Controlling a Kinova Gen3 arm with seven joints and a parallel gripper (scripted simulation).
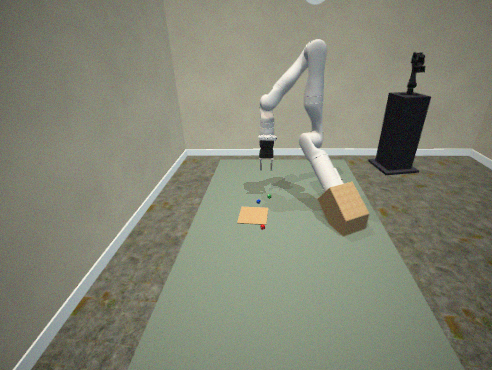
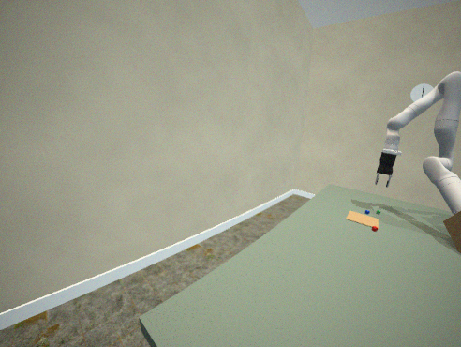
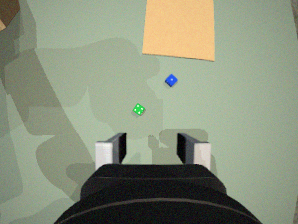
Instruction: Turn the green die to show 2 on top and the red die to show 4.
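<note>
Now: hand 16 cm above the green die, 4 cm to the right of it and 1 cm past it. The rest, counted from my hand: red die: 31 cm to the left, 16 cm below, 7 cm ahead; tan mat: 20 cm to the left, 17 cm below, 10 cm ahead; blue die: 16 cm below, 9 cm to the left, 6 cm ahead.
</note>
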